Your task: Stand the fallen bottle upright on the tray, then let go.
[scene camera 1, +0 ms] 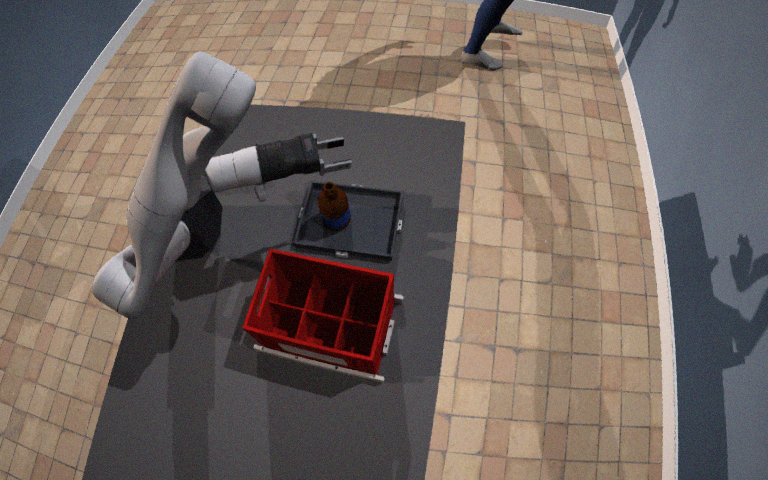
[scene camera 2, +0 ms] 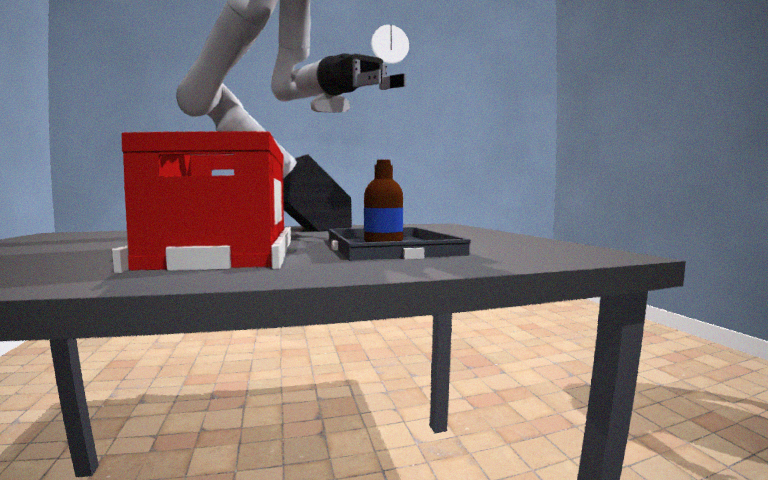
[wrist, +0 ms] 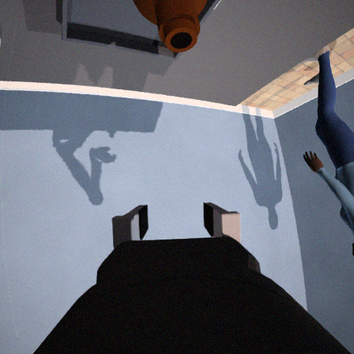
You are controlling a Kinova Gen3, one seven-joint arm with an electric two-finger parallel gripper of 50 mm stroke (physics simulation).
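Frame: origin at the arm's base, x ahead, y left, z up, level; metres.
Seen in the pictures: gripper, fingertip midpoint: (scene camera 1: 347, 152) (scene camera 2: 393, 78); arm's base at its link origin: (scene camera 1: 173, 235) (scene camera 2: 284, 173).
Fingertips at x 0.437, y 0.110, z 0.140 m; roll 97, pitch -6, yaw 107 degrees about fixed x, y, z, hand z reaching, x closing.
Pixels of each thing's top centre, then the offset from my fingertips to it. "spot": a spot on its surface instead.
- brown bottle at its top centre: (scene camera 2: 383, 159) (scene camera 1: 329, 186) dz -0.136, dx -0.055, dy +0.007 m
- dark tray at a spot on its surface: (scene camera 2: 438, 248) spot: dz -0.283, dx +0.109, dy +0.025 m
- red crate at its top centre: (scene camera 2: 219, 145) (scene camera 1: 317, 301) dz -0.120, dx -0.063, dy -0.279 m
The brown bottle (scene camera 1: 334, 207) (scene camera 2: 383, 195) (wrist: 172, 15) with a blue label stands upright inside the dark tray (scene camera 1: 395, 226) (scene camera 2: 438, 248) (wrist: 115, 44), toward its left side in scene camera 1. In the wrist view its neck and shoulder show at the top edge and its base is out of view. My gripper (scene camera 1: 339, 153) (scene camera 2: 400, 80) (wrist: 175, 215) is open and empty. It points sideways, well above the bottle and apart from it. The far finger is hidden behind the near one in scene camera 2.
A red crate (scene camera 1: 317, 346) (scene camera 2: 198, 209) with several compartments stands beside the tray. White blocks (scene camera 1: 317, 362) (scene camera 2: 198, 258) lie along its base. Small light blocks sit at the tray's sides. A person (scene camera 1: 484, 25) (wrist: 332, 115) stands beyond the table.
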